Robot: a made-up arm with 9 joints. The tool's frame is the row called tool.
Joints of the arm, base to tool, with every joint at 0 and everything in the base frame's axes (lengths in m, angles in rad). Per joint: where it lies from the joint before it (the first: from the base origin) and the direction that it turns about. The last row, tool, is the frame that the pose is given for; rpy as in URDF.
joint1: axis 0 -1 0 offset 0.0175 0.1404 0.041
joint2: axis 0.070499 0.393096 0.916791 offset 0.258 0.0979 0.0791
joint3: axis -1 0 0 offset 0.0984 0.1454 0.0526
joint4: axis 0 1 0 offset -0.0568 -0.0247 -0.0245
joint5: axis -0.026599 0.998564 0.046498 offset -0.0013 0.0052 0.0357
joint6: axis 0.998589 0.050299 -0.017 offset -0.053 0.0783 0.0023
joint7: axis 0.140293 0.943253 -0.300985 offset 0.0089 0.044 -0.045
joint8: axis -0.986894 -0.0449 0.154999 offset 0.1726 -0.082 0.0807
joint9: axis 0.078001 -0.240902 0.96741 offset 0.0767 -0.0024 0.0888
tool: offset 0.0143 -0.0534 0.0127 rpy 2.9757 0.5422 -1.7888
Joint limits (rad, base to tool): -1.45..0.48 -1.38..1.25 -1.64..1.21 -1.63..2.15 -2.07..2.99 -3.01..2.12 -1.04..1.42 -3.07..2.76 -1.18..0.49
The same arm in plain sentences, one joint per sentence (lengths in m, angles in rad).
The arm has nine revolute joints in a row. What follows holds with every joint at zero, and every direction is one of the base frame's.
The first joint is mounted 0.0175 m along +x and 0.1404 m along +y and 0.041 m along +z from the base frame's origin and turns about -y, from -1.45 to 0.48 rad.
The second joint is mounted 0.258 m along +x and 0.0979 m along +y and 0.0791 m along +z from the first joint and turns about the direction (0.070499, 0.393096, 0.916791), from -1.38 to 1.25 rad.
The third joint is mounted 0.0984 m along +x and 0.1454 m along +y and 0.0526 m along +z from the second joint and turns about -x, from -1.64 to 1.21 rad.
The fourth joint is mounted 0.0568 m along -x and 0.0247 m along -y and 0.0245 m along -z from the third joint and turns about +y, from -1.63 to 2.15 rad.
The fifth joint is mounted 0.0013 m along -x and 0.0052 m along +y and 0.0357 m along +z from the fourth joint and turns about the direction (-0.026599, 0.998564, 0.046498), from -2.07 to 2.99 rad.
The sixth joint is mounted 0.053 m along -x and 0.0783 m along +y and 0.0023 m along +z from the fifth joint and turns about the direction (0.998589, 0.050299, -0.017), from -3.01 to 2.12 rad.
The seventh joint is mounted 0.0089 m along +x and 0.044 m along +y and 0.045 m along -z from the sixth joint and turns about the direction (0.140293, 0.943253, -0.300985), from -1.04 to 1.42 rad.
The eighth joint is mounted 0.1726 m along +x and 0.082 m along -y and 0.0807 m along +z from the seventh joint and turns about the direction (-0.986894, -0.0449, 0.154999), from -3.07 to 2.76 rad.
The ninth joint is mounted 0.0767 m along +x and 0.0024 m along -y and 0.0888 m along +z from the eighth joint and turns about the direction (0.078001, -0.240902, 0.96741), from -1.18 to 0.49 rad.
The tool frame, which is the frame that the pose is given for, is mounted 0.0143 m along +x and 0.0534 m along -y and 0.0127 m along +z from the ninth joint; its axes are the base frame's turned by roll 2.9757, pitch 0.5422 and yaw -1.7888 rad (as in URDF: about the fixed x, then y, then z).

